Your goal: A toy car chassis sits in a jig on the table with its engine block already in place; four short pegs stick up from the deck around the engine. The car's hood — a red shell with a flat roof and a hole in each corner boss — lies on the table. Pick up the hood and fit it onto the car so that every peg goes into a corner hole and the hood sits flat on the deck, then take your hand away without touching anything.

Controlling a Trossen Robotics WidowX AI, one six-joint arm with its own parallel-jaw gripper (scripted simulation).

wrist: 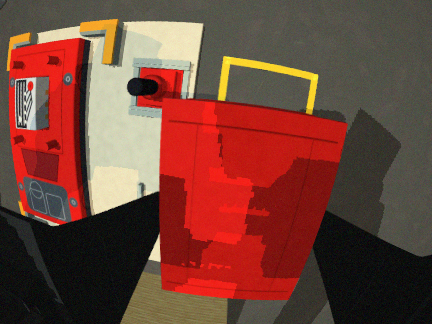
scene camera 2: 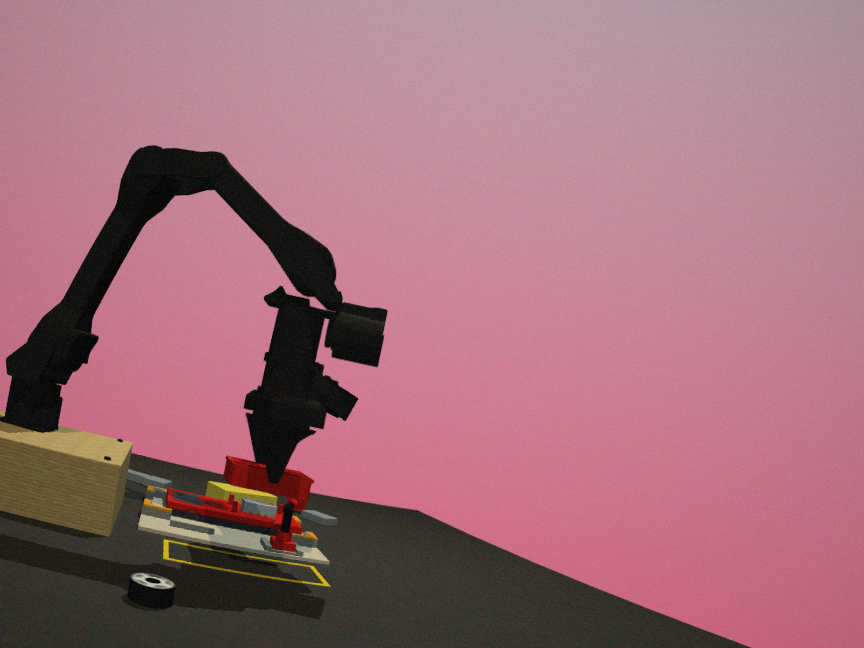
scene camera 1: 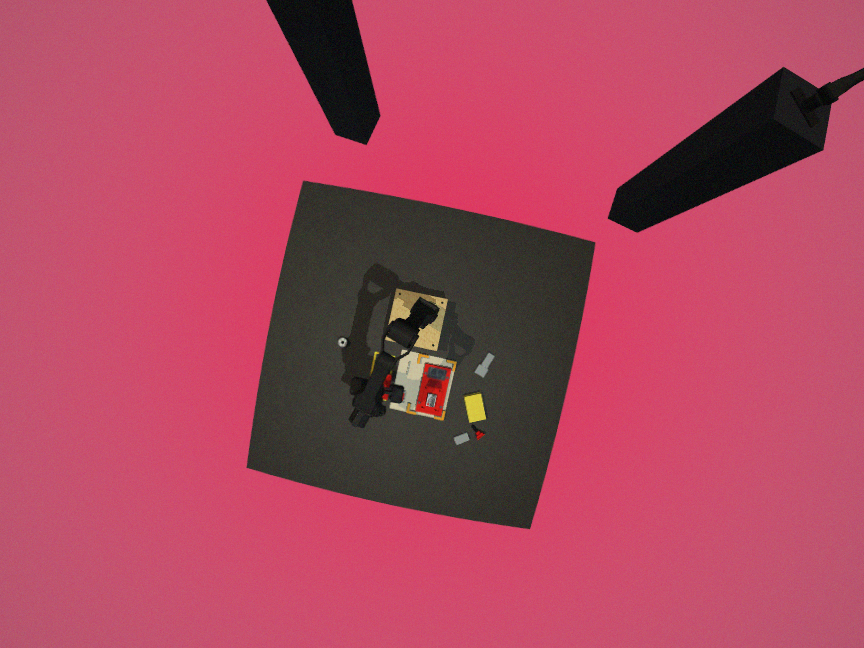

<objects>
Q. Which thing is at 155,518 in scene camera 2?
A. A pale jig plate.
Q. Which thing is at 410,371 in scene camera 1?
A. A pale jig plate.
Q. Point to a pale jig plate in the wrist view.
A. At 122,140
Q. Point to a hood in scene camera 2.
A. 243,473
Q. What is the gripper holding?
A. A hood.
</objects>
